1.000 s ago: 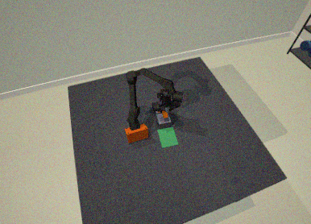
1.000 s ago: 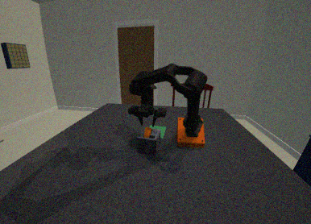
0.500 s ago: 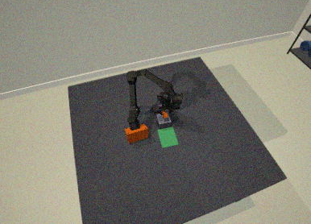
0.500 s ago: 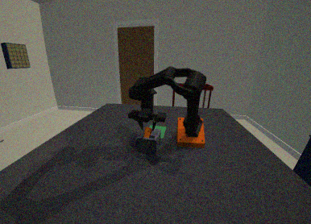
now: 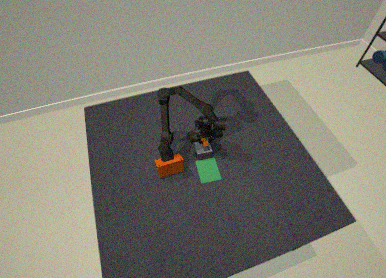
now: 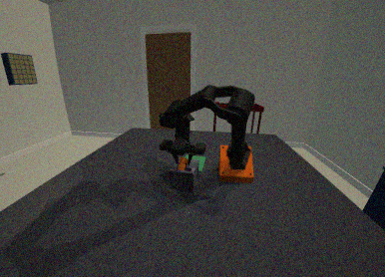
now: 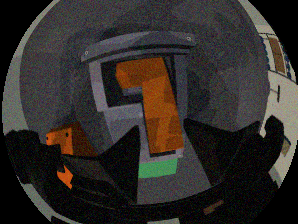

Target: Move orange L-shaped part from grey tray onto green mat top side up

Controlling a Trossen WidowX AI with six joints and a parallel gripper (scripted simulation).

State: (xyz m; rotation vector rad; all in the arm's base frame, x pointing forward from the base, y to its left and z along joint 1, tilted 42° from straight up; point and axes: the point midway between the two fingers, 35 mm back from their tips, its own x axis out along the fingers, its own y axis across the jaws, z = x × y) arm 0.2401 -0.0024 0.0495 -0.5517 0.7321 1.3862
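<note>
Now: gripper tip 1 cm past the orange L-shaped part, 4 cm to the right of it and 3 cm above it. Also, from my gripper tip: grey tray: 1 cm behind, 1 cm to the left, 8 cm below; then green mat: 3 cm behind, 14 cm to the right, 8 cm below.
</note>
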